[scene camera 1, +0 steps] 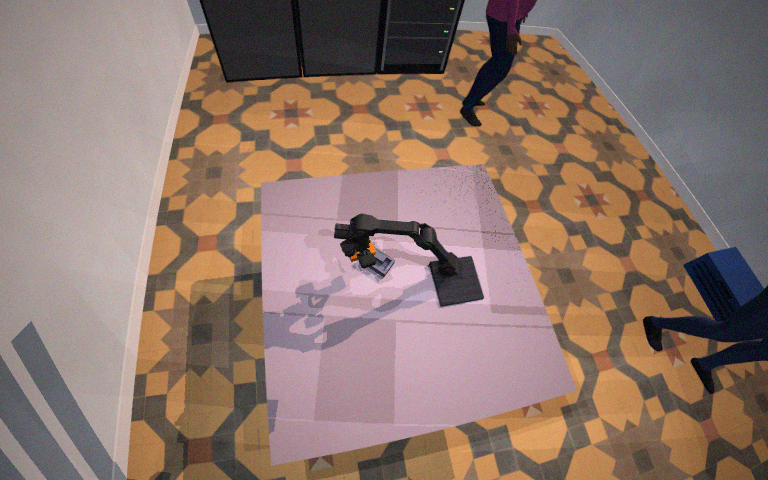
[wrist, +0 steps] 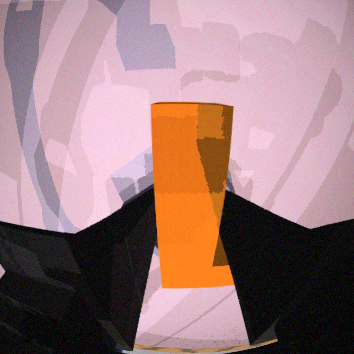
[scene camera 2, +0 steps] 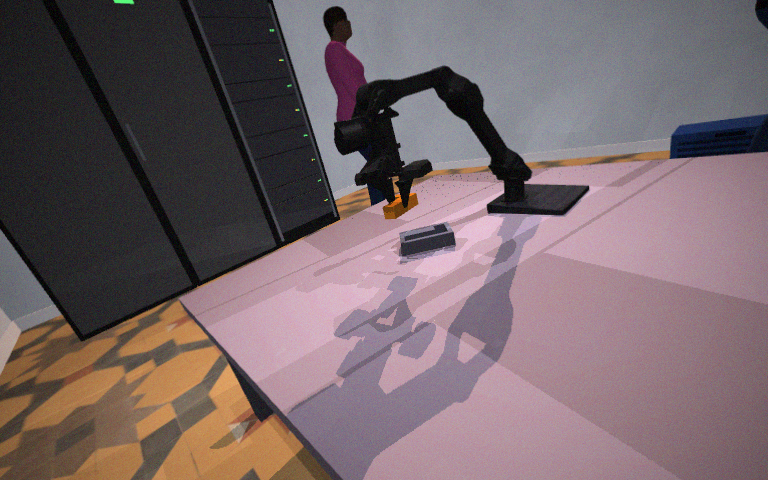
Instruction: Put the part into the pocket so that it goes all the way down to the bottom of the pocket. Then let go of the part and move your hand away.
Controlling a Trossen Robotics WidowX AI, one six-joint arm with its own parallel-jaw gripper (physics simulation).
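Where they show: gripper, fingertip midpoint: [scene camera 1: 360,254] [wrist: 186,195] [scene camera 2: 400,207]; arm's base at its link origin: [scene camera 1: 446,270] [scene camera 2: 514,198].
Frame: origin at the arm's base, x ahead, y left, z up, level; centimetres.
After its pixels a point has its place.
Observation:
The orange part [scene camera 1: 371,247] {x 32.7, y -16.9, z 13.2 cm} [scene camera 2: 391,211] {x 42.7, y -15.0, z 12.3 cm} [wrist: 177,150] {x 40.9, y -15.3, z 13.4 cm} is a long bar held above the table. My gripper [scene camera 1: 360,253] {x 37.9, y -15.8, z 11.5 cm} [scene camera 2: 398,202] {x 37.9, y -15.8, z 11.5 cm} [wrist: 186,195] {x 37.9, y -15.8, z 11.5 cm} is shut on it, a black finger on each side. The grey block [scene camera 1: 387,271] {x 27.1, y -8.6, z 0.9 cm} [scene camera 2: 427,243] {x 33.0, y -13.4, z -0.4 cm} with the pocket in its top lies on the table. In the scene camera 2 view the part is higher than the block and apart from it, up and to the left. In the wrist view bits of bluish grey show beside the part; the pocket is hidden there.
The pink table [scene camera 1: 430,373] {x 26.4, y 39.0, z -2.3 cm} [scene camera 2: 651,350] {x 57.4, y 30.5, z -2.4 cm} carries the arm's black base plate [scene camera 1: 459,288] {x -2.1, y 10.0, z -0.6 cm} [scene camera 2: 552,198] {x 0.3, y 10.5, z -0.7 cm}, right of the block. Arm shadows fall across the table. Dark cabinets [scene camera 1: 339,39] [scene camera 2: 113,141], people and a blue box [scene camera 1: 724,280] [scene camera 2: 713,135] are beyond the table.

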